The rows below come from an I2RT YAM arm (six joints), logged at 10 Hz.
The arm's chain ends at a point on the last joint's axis. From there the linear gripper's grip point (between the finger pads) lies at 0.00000 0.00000 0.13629 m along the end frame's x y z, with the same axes.
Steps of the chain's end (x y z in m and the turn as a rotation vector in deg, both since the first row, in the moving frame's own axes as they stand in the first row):
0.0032 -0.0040 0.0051 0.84 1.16 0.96
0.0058 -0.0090 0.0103 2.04 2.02 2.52
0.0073 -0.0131 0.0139 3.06 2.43 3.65
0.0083 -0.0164 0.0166 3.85 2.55 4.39
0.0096 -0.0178 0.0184 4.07 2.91 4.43
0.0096 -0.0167 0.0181 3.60 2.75 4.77
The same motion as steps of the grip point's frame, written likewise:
0.0060 -0.0060 0.0051 0.84 1.16 0.96
0.0107 -0.0137 0.0101 2.04 2.02 2.52
0.0133 -0.0202 0.0136 3.06 2.43 3.65
0.0147 -0.0253 0.0162 3.85 2.55 4.39
0.0169 -0.0272 0.0179 4.07 2.91 4.43
0.0165 -0.0250 0.0177 3.60 2.75 4.77

